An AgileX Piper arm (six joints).
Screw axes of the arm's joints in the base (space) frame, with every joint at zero. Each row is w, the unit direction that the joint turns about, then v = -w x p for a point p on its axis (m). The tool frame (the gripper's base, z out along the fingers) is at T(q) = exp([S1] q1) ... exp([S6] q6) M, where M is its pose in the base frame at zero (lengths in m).
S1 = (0, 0, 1, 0.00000, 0.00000, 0.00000)
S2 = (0, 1, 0, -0.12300, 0.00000, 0.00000)
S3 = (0, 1, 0, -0.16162, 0.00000, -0.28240)
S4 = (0.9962, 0, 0.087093, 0.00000, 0.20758, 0.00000)
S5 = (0, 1, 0, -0.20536, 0.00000, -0.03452)
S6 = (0.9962, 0, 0.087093, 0.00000, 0.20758, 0.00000)
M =
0.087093 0 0.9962 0.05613
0 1 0 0.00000
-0.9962 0 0.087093 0.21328
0 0 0 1
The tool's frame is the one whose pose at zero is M.
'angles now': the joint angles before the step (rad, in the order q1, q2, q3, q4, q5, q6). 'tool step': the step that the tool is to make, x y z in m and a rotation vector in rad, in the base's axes. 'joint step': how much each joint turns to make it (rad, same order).
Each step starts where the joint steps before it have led.
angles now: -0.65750, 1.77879, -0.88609, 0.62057, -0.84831, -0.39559
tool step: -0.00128, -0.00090, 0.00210, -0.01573, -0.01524, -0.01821
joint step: 0.00000, 0.00001, -0.00112, 0.01096, -0.02539, -0.00001
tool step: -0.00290, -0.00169, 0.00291, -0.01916, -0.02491, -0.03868
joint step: -0.00001, -0.00001, -0.00203, 0.03083, -0.03960, -0.00472
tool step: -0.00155, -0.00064, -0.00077, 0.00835, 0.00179, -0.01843
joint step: -0.00001, 0.00001, 0.00001, 0.02554, -0.00045, -0.01384
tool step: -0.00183, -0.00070, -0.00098, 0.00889, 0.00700, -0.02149
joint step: 0.00001, -0.00002, -0.00001, 0.03048, 0.00001, -0.02146
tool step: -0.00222, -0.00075, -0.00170, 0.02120, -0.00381, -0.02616
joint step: 0.00002, 0.00002, 0.00002, 0.03982, 0.00432, -0.01259
